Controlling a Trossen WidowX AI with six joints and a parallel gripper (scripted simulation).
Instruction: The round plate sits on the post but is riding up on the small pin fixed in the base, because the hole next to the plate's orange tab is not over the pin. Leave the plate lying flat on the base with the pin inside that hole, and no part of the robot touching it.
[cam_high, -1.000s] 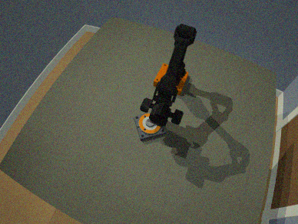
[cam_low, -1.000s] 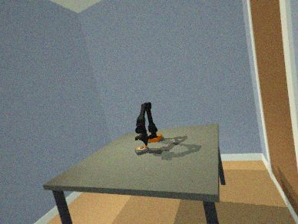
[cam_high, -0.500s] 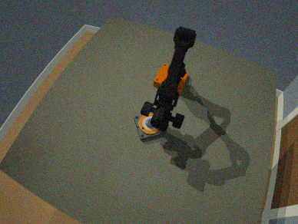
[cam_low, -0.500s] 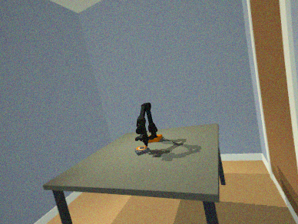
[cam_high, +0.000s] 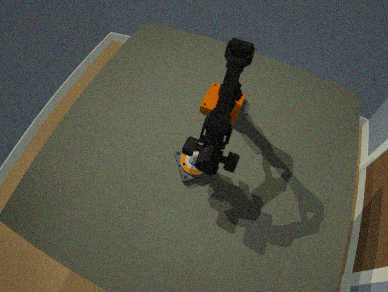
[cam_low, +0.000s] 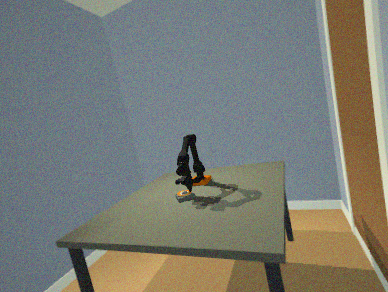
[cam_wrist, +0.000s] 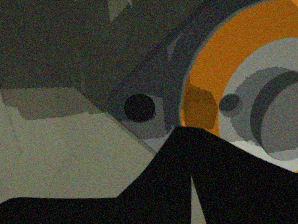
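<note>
The round orange plate is 10 mm ahead of my gripper tip and 30 mm to the right of it. Also, from my gripper tip: square grey base: 50 mm to the right, 10 mm below.
</note>
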